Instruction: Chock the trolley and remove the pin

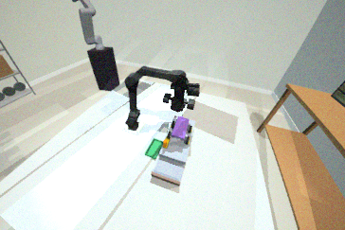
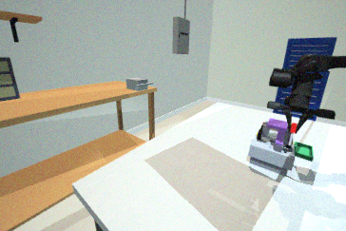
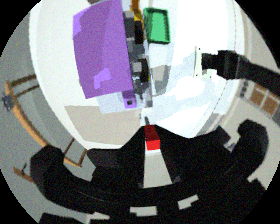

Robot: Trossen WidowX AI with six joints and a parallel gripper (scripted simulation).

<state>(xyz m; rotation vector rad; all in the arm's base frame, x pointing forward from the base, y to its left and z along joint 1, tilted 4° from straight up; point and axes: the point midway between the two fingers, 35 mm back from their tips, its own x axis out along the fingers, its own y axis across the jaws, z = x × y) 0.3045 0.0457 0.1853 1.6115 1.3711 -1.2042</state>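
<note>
Now: gripper tip 50 mm past the chock, 200 mm to the left of it and 90 mm above it. Round my gripper tip: red-headed stop pin (right at my gripper tip); grey ramp (20 mm ahead, 130 mm to the right, 130 mm below); purple-topped trolley (20 mm ahead, 130 mm to the right, 60 mm below).
</note>
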